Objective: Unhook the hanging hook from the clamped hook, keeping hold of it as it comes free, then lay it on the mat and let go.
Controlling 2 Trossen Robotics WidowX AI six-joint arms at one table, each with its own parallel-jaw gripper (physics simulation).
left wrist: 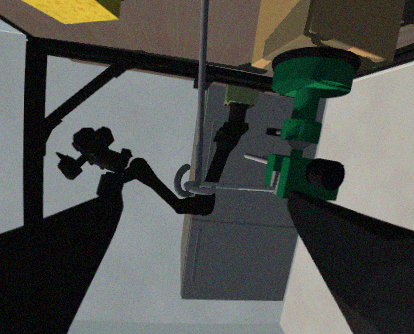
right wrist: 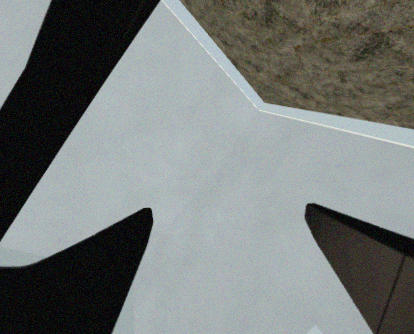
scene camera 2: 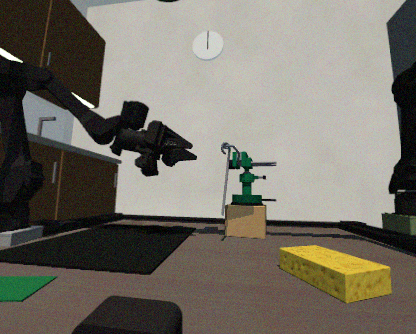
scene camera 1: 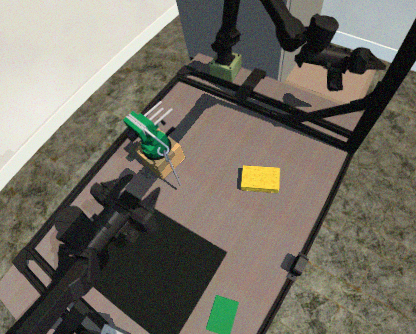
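Seen in the pictures: left gripper, fingertip midpoint: (left wrist: 206, 199) (scene camera 2: 194, 152) (scene camera 1: 145, 181); right gripper, fingertip midpoint: (left wrist: 68, 143) (right wrist: 228, 212) (scene camera 1: 377, 67); left arm's base at its link origin: (scene camera 2: 6, 228); right arm's base at its link origin: (left wrist: 238, 104) (scene camera 2: 411, 214) (scene camera 1: 225, 59).
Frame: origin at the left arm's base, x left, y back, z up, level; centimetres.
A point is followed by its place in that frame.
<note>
The hanging hook (scene camera 1: 172, 170) @(x -0.4, y -49.3, z 12.8 cm) (scene camera 2: 225, 185) @(x -0.7, y -49.3, z 11.0 cm) (left wrist: 202, 100) @(x -0.2, y -49.4, z 13.0 cm) is a thin grey rod with a curled top, hanging from the clamped hook (scene camera 2: 235, 148) @(x 1.5, y -52.2, z 20.8 cm) (left wrist: 245, 188) @(x 5.0, y -53.2, z 21.0 cm). The green vise (scene camera 1: 155, 145) @(x 10.0, y -57.0, z 9.1 cm) (scene camera 2: 246, 185) @(x 9.7, y -57.5, z 11.6 cm) (left wrist: 312, 75) @(x 9.9, y -53.8, z 8.5 cm) grips the clamped hook and stands on a wooden block (scene camera 1: 172, 161) @(x 5.8, y -56.4, z 1.9 cm) (scene camera 2: 246, 222) @(x 5.7, y -56.4, z 1.4 cm). My left gripper (scene camera 1: 145, 182) @(x 1.9, y -41.7, z 19.3 cm) (scene camera 2: 194, 152) @(x 1.9, y -41.7, z 19.3 cm) is open and empty, near the curled top's height and a short gap from it; in its wrist view the curl shows between the fingertips. My right gripper (scene camera 1: 375, 62) @(x -47.1, y -89.9, z 24.0 cm) (right wrist: 228, 212) @(x -47.1, y -89.9, z 24.0 cm) is open and empty, far off. The black mat (scene camera 1: 165, 270) @(x -4.8, y -24.5, z -2.1 cm) (scene camera 2: 100, 250) @(x -9.1, y -24.3, z -2.1 cm) lies below and behind the left gripper.
A yellow sponge (scene camera 1: 260, 178) @(x -22.9, y -59.3, z 0.5 cm) (scene camera 2: 335, 272) @(x -28.0, y -57.2, z 0.2 cm) (left wrist: 75, 10) @(x -22.2, y -60.3, z 0.5 cm) lies on the table. A green card (scene camera 1: 222, 314) @(x -24.0, y -19.1, z -2.4 cm) (scene camera 2: 25, 287) @(x -24.2, y -21.8, z -2.4 cm) lies near the mat. Dark rails (scene camera 1: 275, 112) @(x -21.4, y -86.4, z 0.0 cm) border the table. Thin rods stick out of the vise on its far side from the hooks.
</note>
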